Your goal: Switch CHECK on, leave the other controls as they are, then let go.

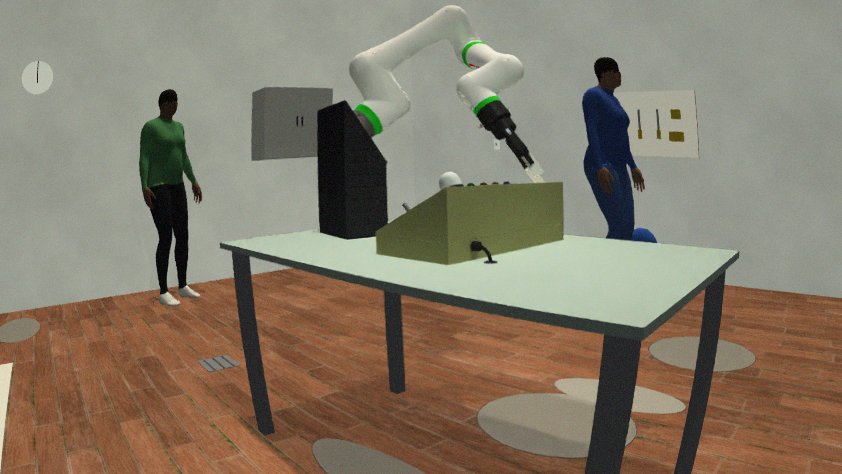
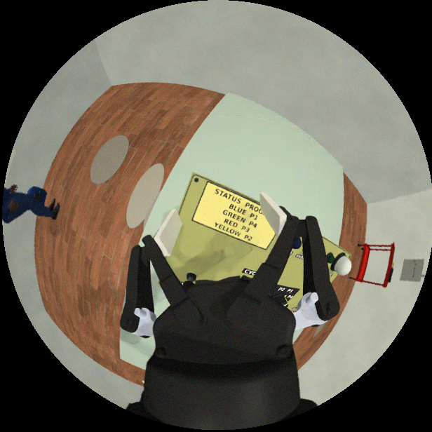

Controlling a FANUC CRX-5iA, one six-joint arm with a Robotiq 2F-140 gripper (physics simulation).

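Frame: origin at the arm's base, x ahead, y left, z up, level; millimetres.
Where they show: gripper, fingertip midpoint: (image 1: 540, 180); arm's base, origin of the base link: (image 1: 350, 133).
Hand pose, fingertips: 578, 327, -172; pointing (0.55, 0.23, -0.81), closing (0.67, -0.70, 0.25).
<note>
Things, the pixels of their top centre, and the offset from my fingertips, as dx, dy, dz. "*": a spot on its surface instead. Level surfaces: height alone.
- white dome, surface spot: (image 1: 449, 180) * +90, -386, +9
- small lever, middle of its top: (image 1: 408, 202) -86, -393, -48
- pale green table, its level: dz -178
- black cable, surface spot: (image 1: 486, 251) * +153, -333, -153
The olive control box (image 1: 503, 217) (image 2: 202, 245) stands on the table with a sloped face. A yellow label reading "STATUS PROGRAM" (image 2: 232, 215), partly covered by a finger, is at one end of the face. A black knob (image 2: 191, 276) sits near the gripper body. A blue button (image 2: 297, 243) and a white dome (image 1: 449, 180) (image 2: 342, 265) are toward the other end. A small lever (image 1: 405, 206) sticks up from the lower slope. No CHECK marking is readable; the gripper body hides part of the face. My gripper (image 1: 535, 171) (image 2: 218, 208) is open and empty, above the label end.
The pale green table (image 1: 530, 285) (image 2: 260, 135) carries the box and the black arm pedestal (image 1: 352, 176). A black cable (image 1: 486, 251) leaves the box's back. A person in blue (image 1: 609, 138) (image 2: 25, 204) and one in green (image 1: 164, 153) stand beyond the table.
</note>
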